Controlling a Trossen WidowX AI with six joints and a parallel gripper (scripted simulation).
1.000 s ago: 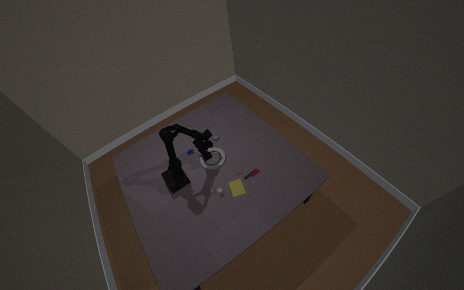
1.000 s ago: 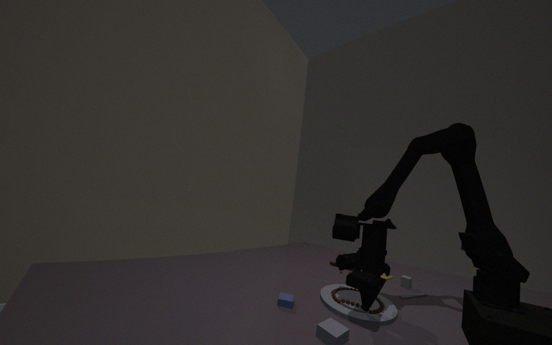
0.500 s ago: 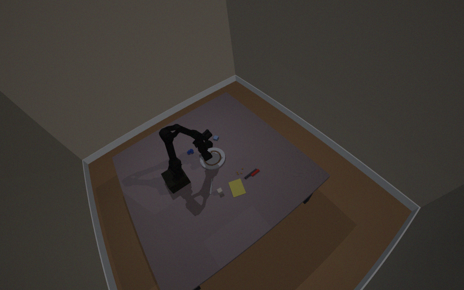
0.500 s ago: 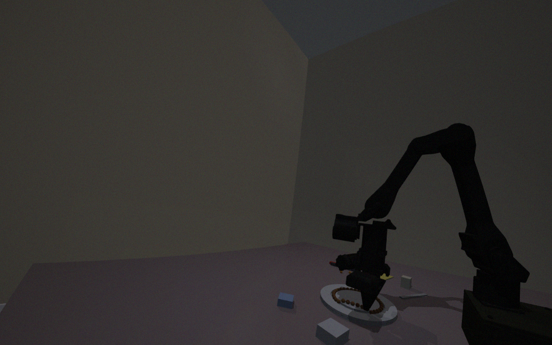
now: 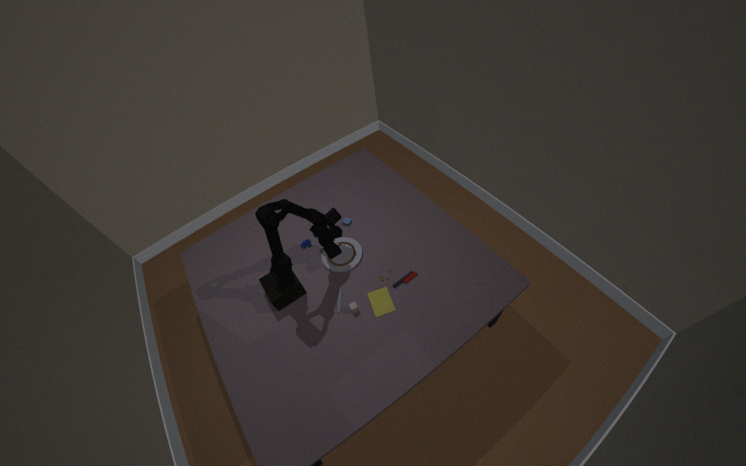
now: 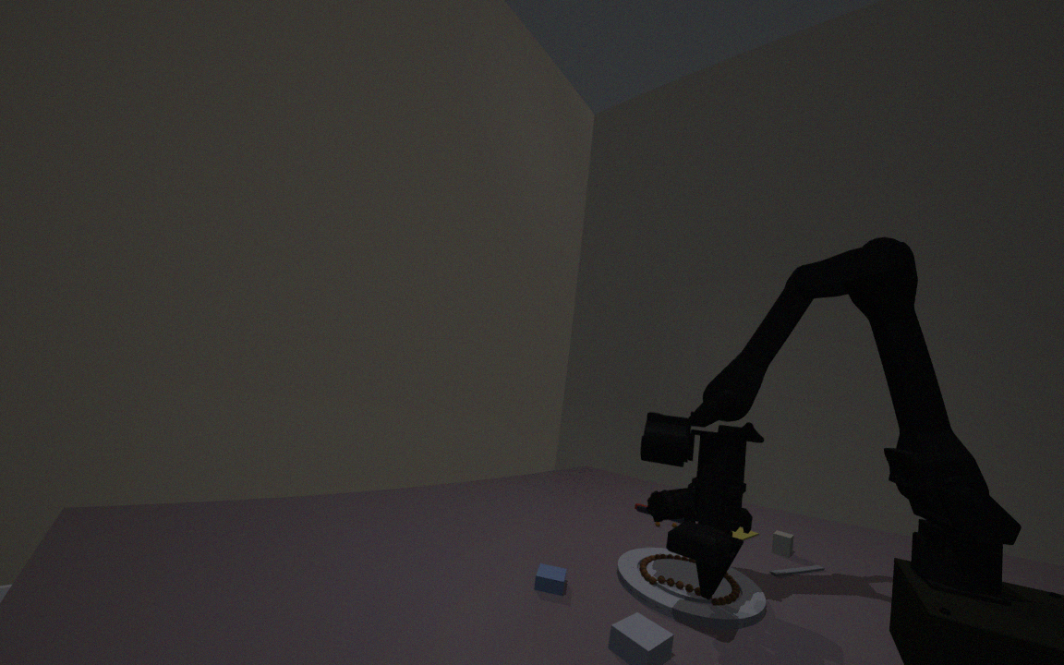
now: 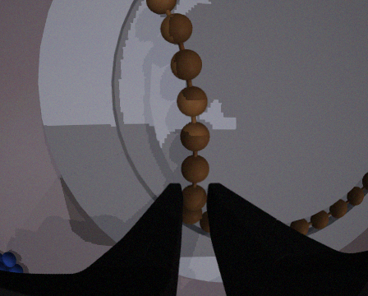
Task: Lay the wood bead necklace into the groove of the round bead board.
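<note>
The round bead board lies 5 cm to the right of my gripper tip, 3 cm ahead of it and 1 cm below it. From my gripper tip the other things lie so: grey block: 14 cm to the left, 4 cm ahead; blue block: 18 cm ahead, 9 cm to the left, 1 cm below; thin stick: 23 cm to the right, 12 cm behind, 1 cm below.
</note>
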